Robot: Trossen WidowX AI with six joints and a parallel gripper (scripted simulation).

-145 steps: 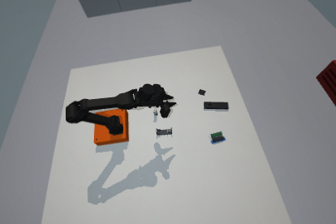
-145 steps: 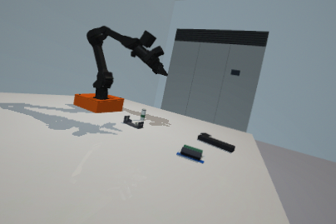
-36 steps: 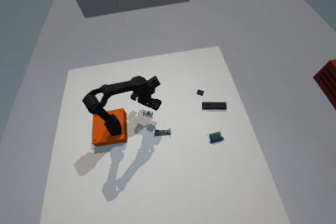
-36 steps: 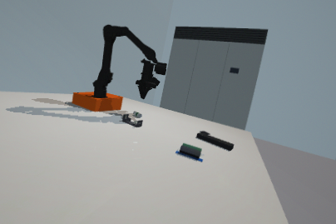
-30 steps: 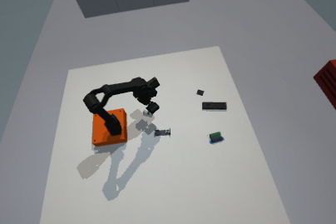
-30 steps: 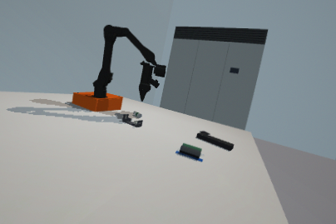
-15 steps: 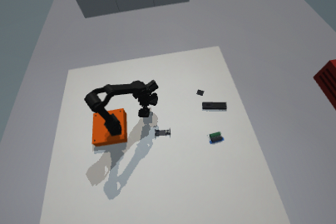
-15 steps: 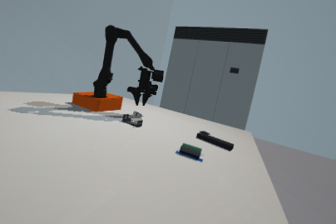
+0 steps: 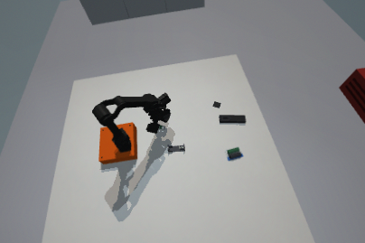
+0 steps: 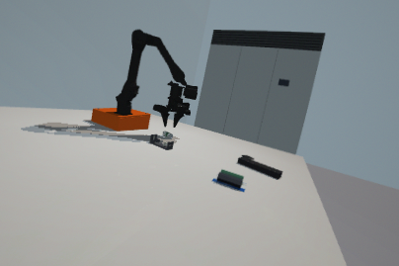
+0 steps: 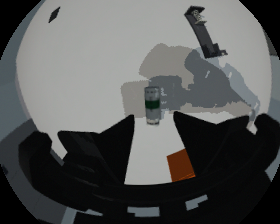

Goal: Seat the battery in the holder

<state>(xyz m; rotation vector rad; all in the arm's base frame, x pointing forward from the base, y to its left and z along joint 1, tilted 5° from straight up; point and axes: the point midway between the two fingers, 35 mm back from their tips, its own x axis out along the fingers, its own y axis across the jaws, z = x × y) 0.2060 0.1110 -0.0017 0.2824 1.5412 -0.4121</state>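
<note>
My gripper tip is now 40 mm above the battery. The rest, counted from my gripper tip: black bar 450 mm ahead, 40 mm to the right, 40 mm below.
</note>
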